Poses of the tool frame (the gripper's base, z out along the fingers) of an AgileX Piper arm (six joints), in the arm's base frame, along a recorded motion.
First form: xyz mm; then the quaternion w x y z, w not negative.
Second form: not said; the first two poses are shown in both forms.
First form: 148 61 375 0.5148 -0.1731 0.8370 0.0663
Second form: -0.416 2.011 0.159 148 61 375
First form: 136 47 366 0.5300 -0.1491 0.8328 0.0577
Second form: -0.356 1.988 0.138 136 47 366
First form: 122 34 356 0.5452 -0.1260 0.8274 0.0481
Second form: -0.299 1.962 0.114 122 34 356
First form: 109 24 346 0.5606 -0.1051 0.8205 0.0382
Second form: -0.248 1.933 0.090 109 24 346
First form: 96 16 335 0.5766 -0.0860 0.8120 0.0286
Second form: -0.201 1.901 0.067 96 16 335
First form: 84 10 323 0.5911 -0.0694 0.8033 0.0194
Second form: -0.161 1.869 0.045 84 10 323
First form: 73 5 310 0.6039 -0.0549 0.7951 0.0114
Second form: -0.127 1.840 0.026 73 5 310
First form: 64 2 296 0.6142 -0.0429 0.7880 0.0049
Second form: -0.099 1.816 0.011 64 2 296
